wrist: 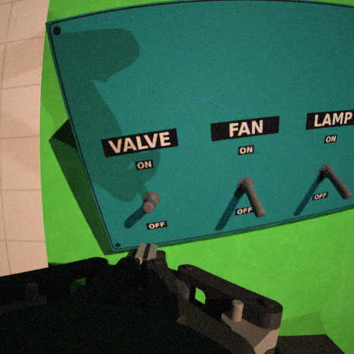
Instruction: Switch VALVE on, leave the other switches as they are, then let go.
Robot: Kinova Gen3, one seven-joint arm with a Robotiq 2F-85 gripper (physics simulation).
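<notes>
The VALVE switch lever (149, 202) is at the left of the teal panel (200, 65). It points out toward the camera and looks short, unlike the two levers beside it, which matches it being tipped to its ON side. The FAN lever (253, 199) and the LAMP lever (337, 183) both slant down toward their OFF labels. My gripper (148, 254) is shut and empty. Its fingertips show below the VALVE lever, by the panel's lower edge, with a visible gap between them and the lever.
The panel stands on a bright green surface (300, 260). A pale tiled floor (20, 165) shows at the far left. A dark shadow falls across the panel's left part, over and around the VALVE label (140, 142).
</notes>
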